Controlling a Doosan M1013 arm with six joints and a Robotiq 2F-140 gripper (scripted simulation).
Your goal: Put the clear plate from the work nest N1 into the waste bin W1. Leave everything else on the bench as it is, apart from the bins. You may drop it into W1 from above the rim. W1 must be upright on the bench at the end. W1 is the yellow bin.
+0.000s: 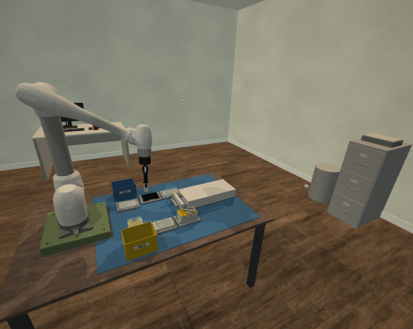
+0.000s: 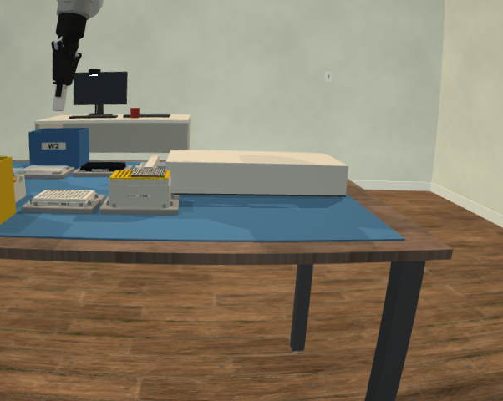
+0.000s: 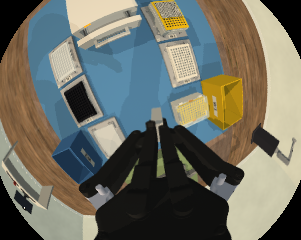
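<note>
My gripper is now 260 mm short of the clear plate, 180 mm to the right of it and 210 mm above it. Also, from my hand: yellow-topped tip box: 210 mm ahead, 200 mm to the right, 180 mm below; then black plate: 90 mm ahead, 200 mm to the left, 210 mm below; then white well plate: 40 mm ahead, 180 mm to the right, 210 mm below.
</note>
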